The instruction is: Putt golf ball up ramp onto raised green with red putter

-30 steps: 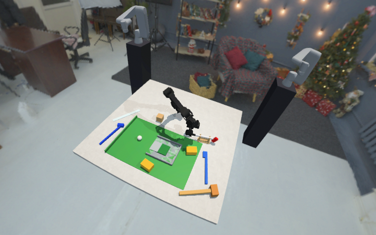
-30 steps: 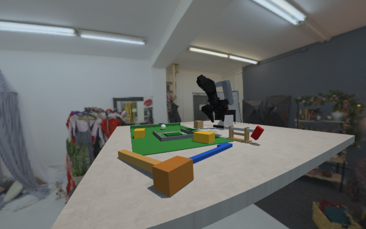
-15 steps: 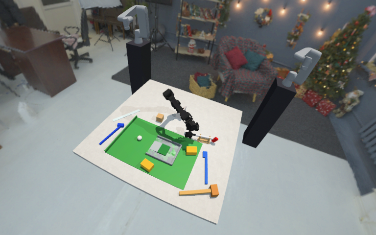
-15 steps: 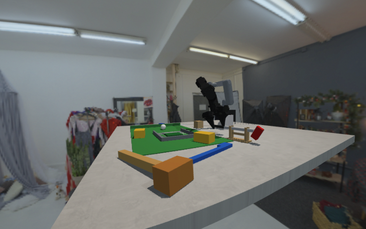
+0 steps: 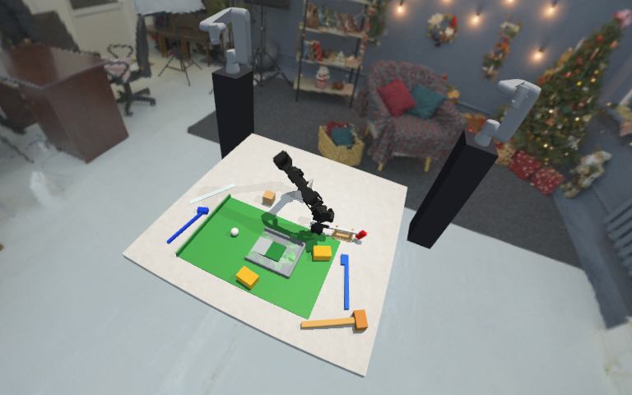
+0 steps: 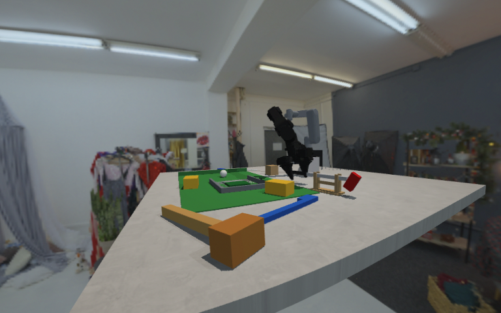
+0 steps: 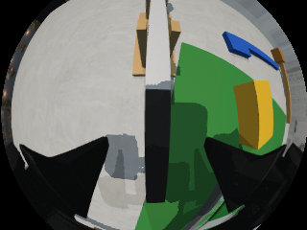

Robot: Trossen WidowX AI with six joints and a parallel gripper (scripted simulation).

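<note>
Right now my gripper tip is 37 cm to the left of the tan cube, 7 cm past it and 1 cm above it. The rest, counted from my gripper tip: white bar 71 cm to the right, 4 cm ahead, 3 cm below; then white golf ball 41 cm to the right, 23 cm ahead, 1 cm below; then wooden stand 13 cm to the left, 3 cm behind.
</note>
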